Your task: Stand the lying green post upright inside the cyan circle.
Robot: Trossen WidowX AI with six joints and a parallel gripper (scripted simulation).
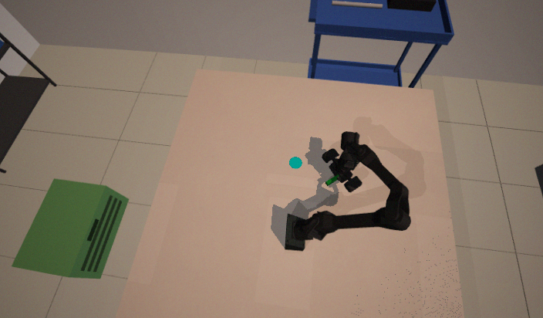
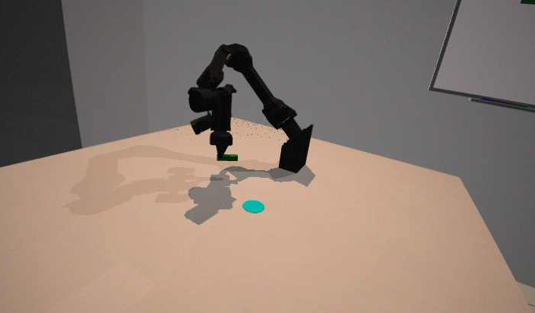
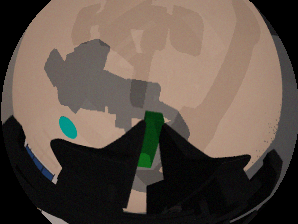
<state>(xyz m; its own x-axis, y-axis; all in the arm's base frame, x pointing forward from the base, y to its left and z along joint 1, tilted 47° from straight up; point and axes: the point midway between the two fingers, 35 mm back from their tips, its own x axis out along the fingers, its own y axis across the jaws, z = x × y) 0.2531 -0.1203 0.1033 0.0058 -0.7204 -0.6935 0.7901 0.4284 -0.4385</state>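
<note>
My gripper tip is now 80 mm short of the cyan circle, 180 mm to the right of it and 70 mm above it. Also, from my gripper tip: green post 10 mm behind, 20 mm to the left.
</note>
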